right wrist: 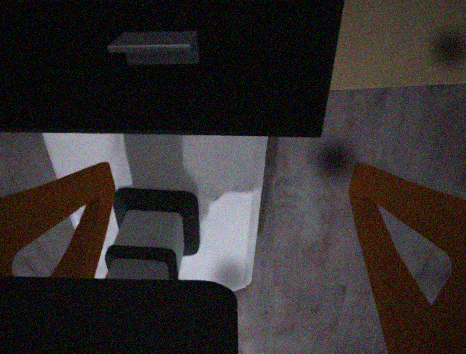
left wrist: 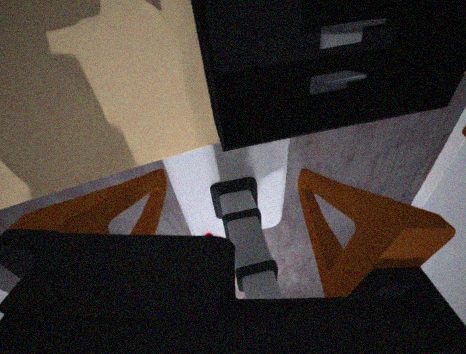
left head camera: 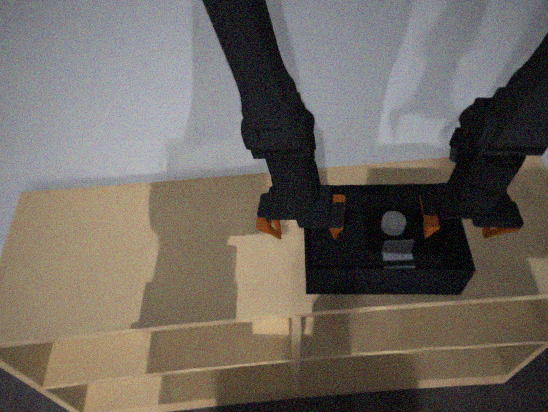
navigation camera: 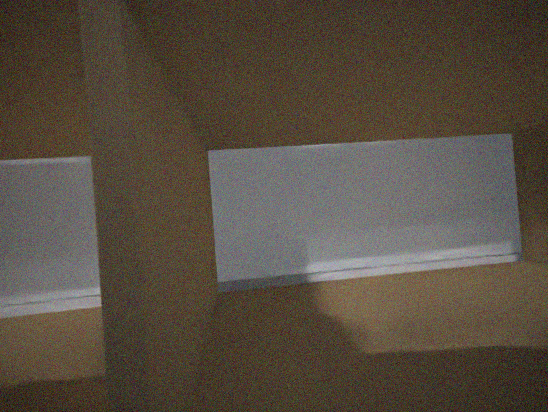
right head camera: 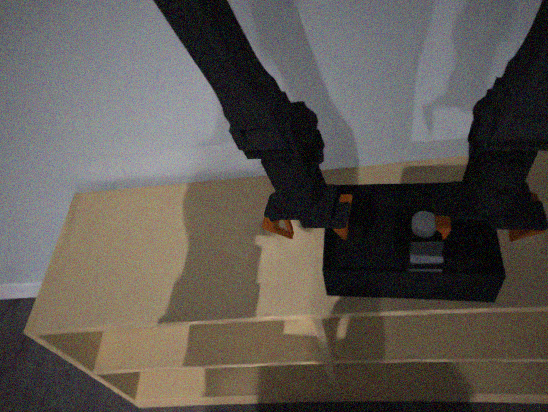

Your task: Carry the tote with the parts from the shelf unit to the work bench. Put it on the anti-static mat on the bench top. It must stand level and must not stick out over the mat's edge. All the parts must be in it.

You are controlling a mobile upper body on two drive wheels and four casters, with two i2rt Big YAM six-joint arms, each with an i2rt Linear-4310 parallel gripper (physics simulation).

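Places are measured from the left arm's base along level axes (x right, y back, z down), in millimetres.
Pixels of known places: left gripper, fingertip midpoint: (left wrist: 232,176) (left head camera: 307,236) (right head camera: 318,236); right gripper, fingertip midpoint: (right wrist: 232,176) (left head camera: 454,235) (right head camera: 476,237).
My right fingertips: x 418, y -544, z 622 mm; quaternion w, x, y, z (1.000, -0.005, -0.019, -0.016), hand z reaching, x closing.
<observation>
Behind a point stands the place of what it marks.
The black tote (left head camera: 385,282) @(y -516, x 321, z 749 mm) (right head camera: 415,287) @(y -516, x 335, z 753 mm) (left wrist: 275,120) @(y -516, x 251, z 748 mm) (right wrist: 240,95) @(y -522, x 420, z 757 mm) stands on the pale wooden shelf unit (left head camera: 90,250) @(y -602, x -293, z 800 mm) (right head camera: 125,250) @(y -594, x -297, z 800 mm) (navigation camera: 155,225) @(y -498, x 160, z 1199 mm). A round grey part (left head camera: 393,223) @(y -668, x 356, z 773 mm) (right head camera: 424,224) @(y -668, x 358, z 773 mm) and grey angular parts (left head camera: 398,246) @(y -612, x 360, z 774 mm) (right head camera: 426,248) @(y -612, x 359, z 773 mm) (left wrist: 341,40) @(y -598, x 360, z 792 mm) (right wrist: 162,50) are in it. My left gripper (left head camera: 303,231) @(y -534, x 170, z 622 mm) (right head camera: 314,232) @(y -534, x 170, z 622 mm) (left wrist: 232,176) @(y -534, x 170, z 622 mm) is open at the tote's left side, one finger beyond it and one over its inside. My right gripper (left head camera: 465,231) @(y -544, x 418, z 622 mm) (right head camera: 481,233) @(y -544, x 418, z 622 mm) (right wrist: 232,176) @(y -544, x 418, z 622 mm) is open at the tote's right side, likewise straddling it in the picture. Finger height against the rim is unclear. The bench and mat do not show.
A pale wall (left head camera: 100,100) @(y -828, x -256, z 579 mm) (right head camera: 100,100) @(y -821, x -321, z 554 mm) stands behind the shelf unit. Open compartments show along its front. The white base (left wrist: 277,200) @(y 83, x 442, z 1150 mm) (right wrist: 225,240) @(y 62, x 401, z 1150 mm) and floor (left wrist: 370,155) @(y 122, x 1224, z 1410 mm) (right wrist: 300,240) @(y 321, x 681, z 1409 mm) show in the wrist views. Wooden panels and two openings fill the navigation view.
</observation>
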